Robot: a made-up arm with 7 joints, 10 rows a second.
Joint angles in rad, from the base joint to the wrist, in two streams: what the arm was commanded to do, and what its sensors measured. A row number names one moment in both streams.
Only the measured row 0 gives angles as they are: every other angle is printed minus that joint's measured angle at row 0.
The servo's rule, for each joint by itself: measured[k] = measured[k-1] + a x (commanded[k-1-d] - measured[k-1]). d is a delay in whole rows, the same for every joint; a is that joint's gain. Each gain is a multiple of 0.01, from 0.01 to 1. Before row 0 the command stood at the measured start. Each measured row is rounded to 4 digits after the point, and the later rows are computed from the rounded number. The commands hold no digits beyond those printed.
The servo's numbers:
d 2
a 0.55 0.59 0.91 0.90 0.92 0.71 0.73
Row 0, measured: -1.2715, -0.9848, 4.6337, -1.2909, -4.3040, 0.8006, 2.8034
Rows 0 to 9, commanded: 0.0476, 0.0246, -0.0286, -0.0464, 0.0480, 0.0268, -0.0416; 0.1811, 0.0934, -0.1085, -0.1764, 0.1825, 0.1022, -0.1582; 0.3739, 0.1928, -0.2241, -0.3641, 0.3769, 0.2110, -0.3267; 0.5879, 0.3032, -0.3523, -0.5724, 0.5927, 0.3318, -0.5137; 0.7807, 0.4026, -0.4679, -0.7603, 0.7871, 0.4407, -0.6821; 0.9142, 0.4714, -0.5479, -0.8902, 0.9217, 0.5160, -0.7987; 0.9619, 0.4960, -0.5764, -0.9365, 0.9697, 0.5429, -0.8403; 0.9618, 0.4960, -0.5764, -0.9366, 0.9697, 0.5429, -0.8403; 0.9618, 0.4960, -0.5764, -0.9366, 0.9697, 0.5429, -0.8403; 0.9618, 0.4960, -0.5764, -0.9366, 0.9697, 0.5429, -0.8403
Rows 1 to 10, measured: 0.0000, 0.0000, 0.0000, 0.0000, 0.0000, 0.0000, 0.0000; 0.0000, 0.0000, 0.0000, 0.0000, 0.0000, 0.0000, 0.0000; 0.0262, 0.0145, -0.0260, -0.0418, 0.0442, 0.0190, -0.0304; 0.1114, 0.0611, -0.1011, -0.1629, 0.1714, 0.0781, -0.1237; 0.2558, 0.1388, -0.2130, -0.3440, 0.3605, 0.1725, -0.2719; 0.4385, 0.2358, -0.3398, -0.5496, 0.5741, 0.2856, -0.4484; 0.6267, 0.3342, -0.4564, -0.7392, 0.7701, 0.3957, -0.6190; 0.7848, 0.4151, -0.5397, -0.8751, 0.9096, 0.4811, -0.7502; 0.8822, 0.4628, -0.5731, -0.9304, 0.9649, 0.5250, -0.8160; 0.9260, 0.4824, -0.5761, -0.9360, 0.9693, 0.5377, -0.8337
